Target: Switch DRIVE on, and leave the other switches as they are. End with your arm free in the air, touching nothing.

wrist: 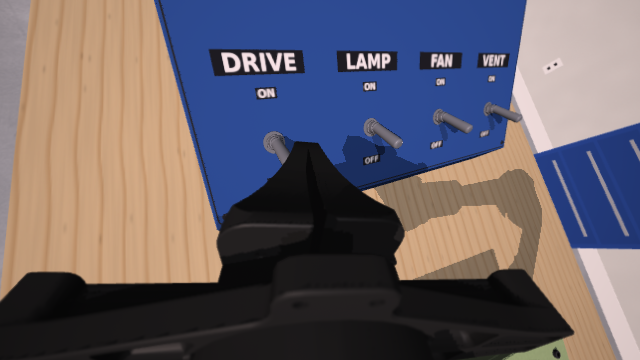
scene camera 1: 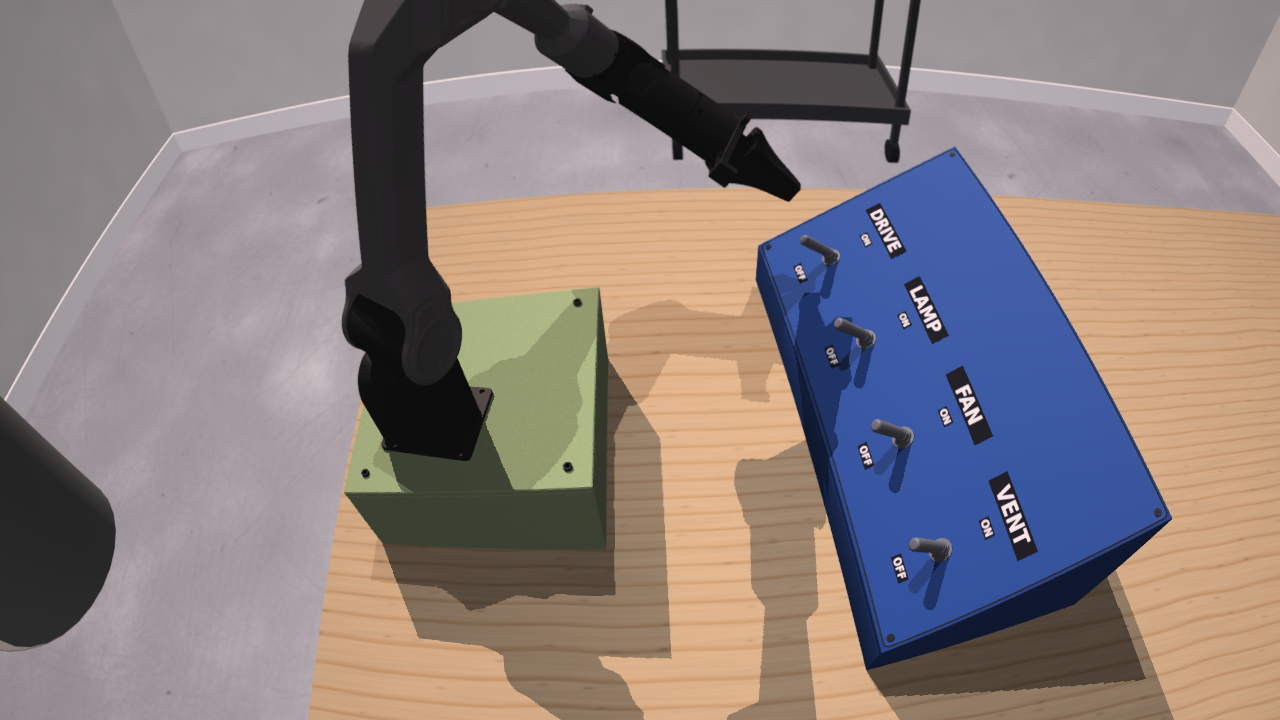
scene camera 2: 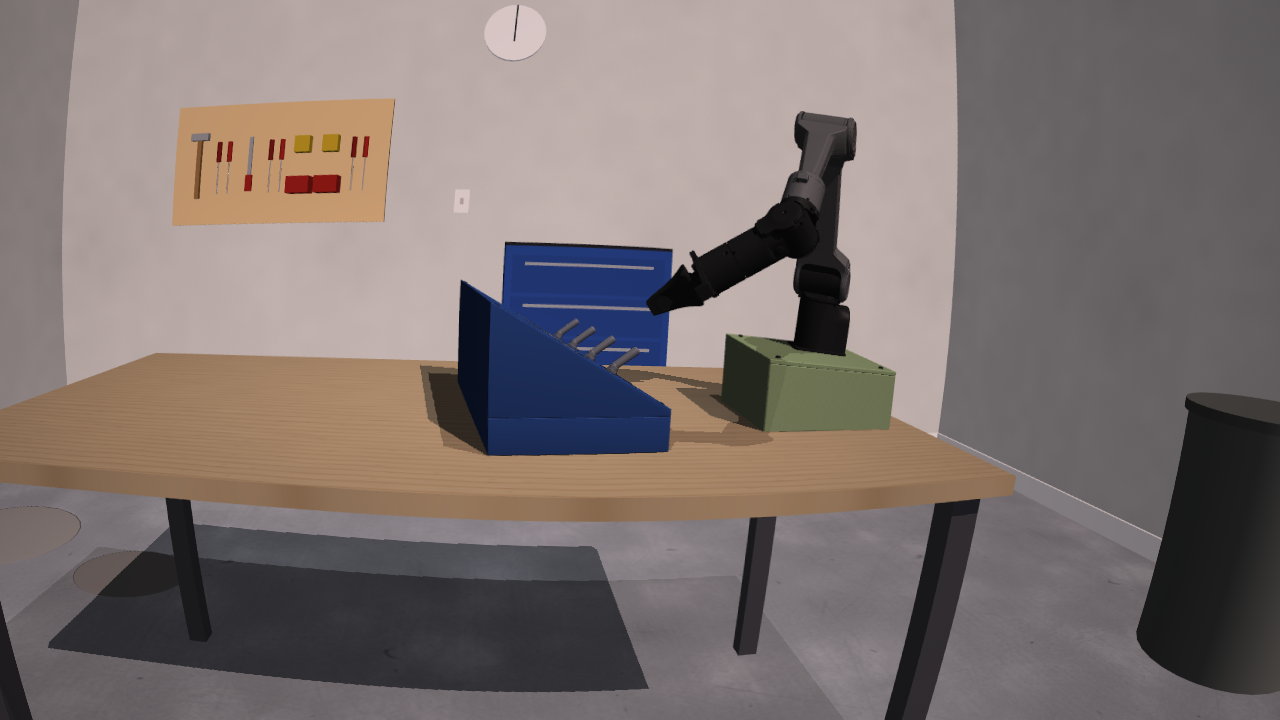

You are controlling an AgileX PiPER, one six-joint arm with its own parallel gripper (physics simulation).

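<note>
A blue sloped panel [scene camera 1: 1011, 313] [scene camera 2: 554, 385] [wrist: 320, 25] carries the switches DRIVE, LAMP, FAN and VENT. The DRIVE lever [scene camera 1: 819, 248] [wrist: 281, 147] leans to its OFF side; in the wrist view its tip is hidden behind my fingers. The LAMP lever [scene camera 1: 854, 332] [wrist: 384, 133], FAN lever [scene camera 1: 892, 432] [wrist: 454, 121] and VENT lever [scene camera 1: 930, 548] [wrist: 504, 112] also lean to OFF. My gripper [scene camera 1: 793, 192] [scene camera 2: 654, 307] [wrist: 305, 157] is shut and empty. It is in the air near the DRIVE end of the panel, above the levers and apart from them.
The arm stands on a green box [scene camera 1: 537, 358] [scene camera 2: 827, 398] on the wooden table [scene camera 1: 707, 537] [scene camera 2: 313, 385], facing the panel's low edge. A black cart [scene camera 1: 805, 114] stands on the floor beyond the table. A blue drawer cabinet [scene camera 2: 586, 284] stands behind the table. A dark bin [scene camera 2: 1226, 546] stands at the right.
</note>
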